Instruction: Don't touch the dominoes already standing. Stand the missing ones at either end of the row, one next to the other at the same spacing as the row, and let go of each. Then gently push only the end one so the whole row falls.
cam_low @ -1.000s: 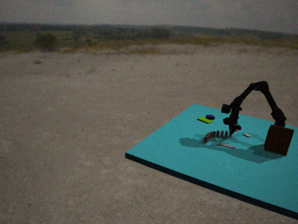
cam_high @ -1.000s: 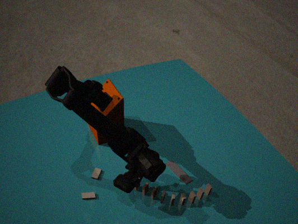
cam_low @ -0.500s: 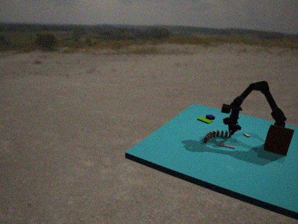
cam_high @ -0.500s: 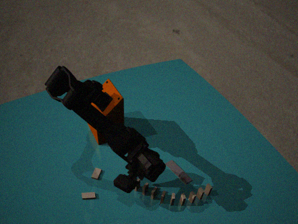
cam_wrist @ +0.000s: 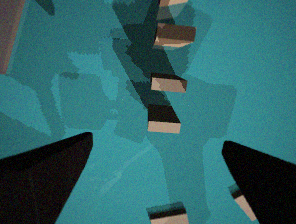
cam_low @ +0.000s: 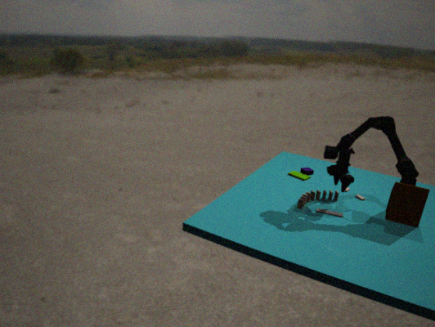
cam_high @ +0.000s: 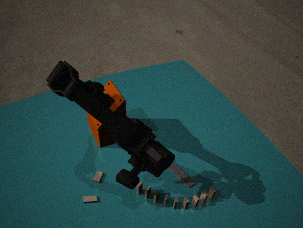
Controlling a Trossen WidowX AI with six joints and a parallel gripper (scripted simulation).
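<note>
My gripper tip is now 24 cm short of the green slab, 25 cm to the left of it and 6 cm above it. The rest, counted from my gripper tip: flat grey strip 2 cm ahead, 17 cm to the left, 7 cm below; purple block 20 cm ahead, 33 cm to the right, 6 cm below.
</note>
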